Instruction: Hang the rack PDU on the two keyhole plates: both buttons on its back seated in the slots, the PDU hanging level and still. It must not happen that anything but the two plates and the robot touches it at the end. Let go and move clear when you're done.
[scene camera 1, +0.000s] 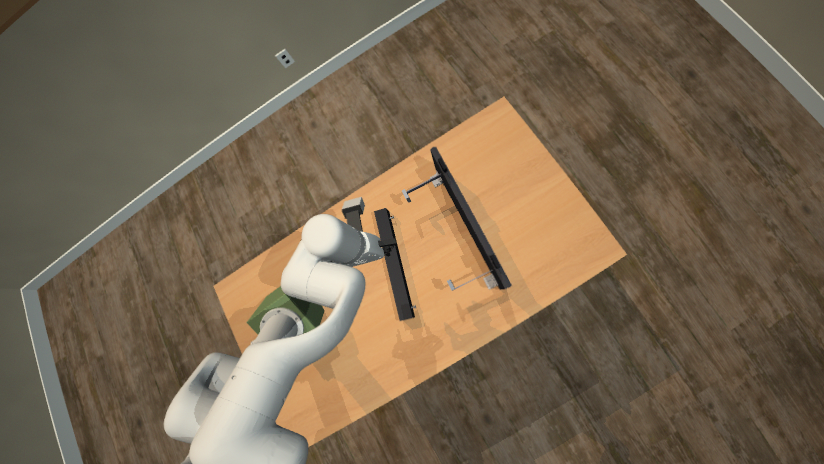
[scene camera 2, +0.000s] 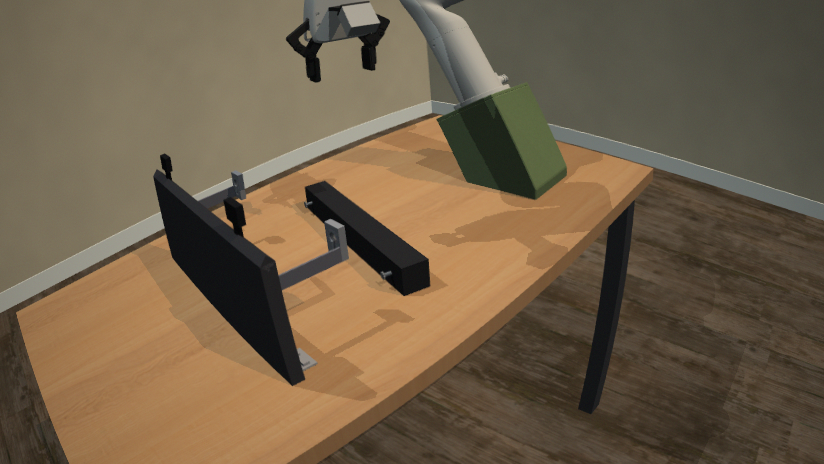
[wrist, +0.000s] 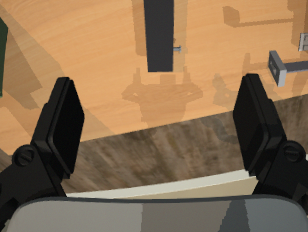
Labels:
my gripper: scene camera 1 370, 254; scene camera 2; wrist
same spot on my gripper: (wrist: 51, 155) = (scene camera 2: 368, 46)

